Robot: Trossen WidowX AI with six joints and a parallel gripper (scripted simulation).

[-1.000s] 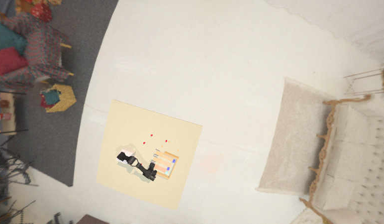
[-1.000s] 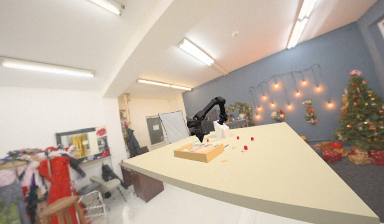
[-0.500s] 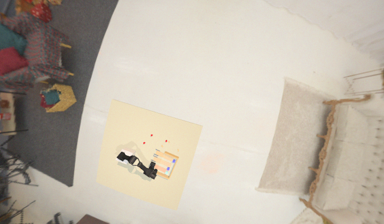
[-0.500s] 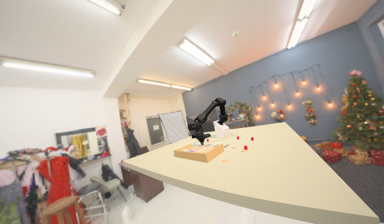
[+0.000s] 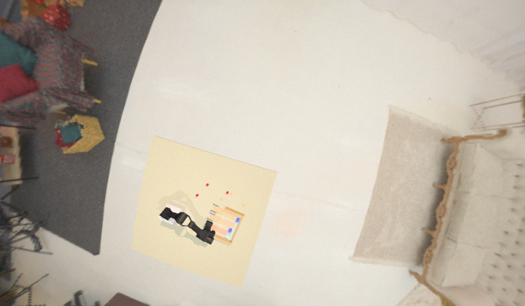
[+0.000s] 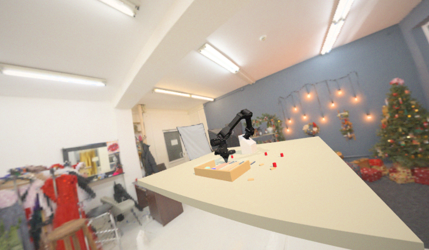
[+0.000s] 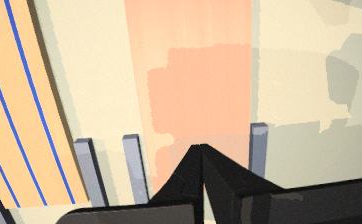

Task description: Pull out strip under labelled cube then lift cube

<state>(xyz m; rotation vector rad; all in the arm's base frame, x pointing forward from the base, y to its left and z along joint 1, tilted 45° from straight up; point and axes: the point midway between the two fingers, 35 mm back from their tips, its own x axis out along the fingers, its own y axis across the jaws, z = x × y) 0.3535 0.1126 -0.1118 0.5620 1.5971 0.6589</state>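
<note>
Now: the salmon-pink strip 100 mm ahead of my gripper tip. Round my gripper tip: labelled cube: 200 mm ahead, 10 mm above.
</note>
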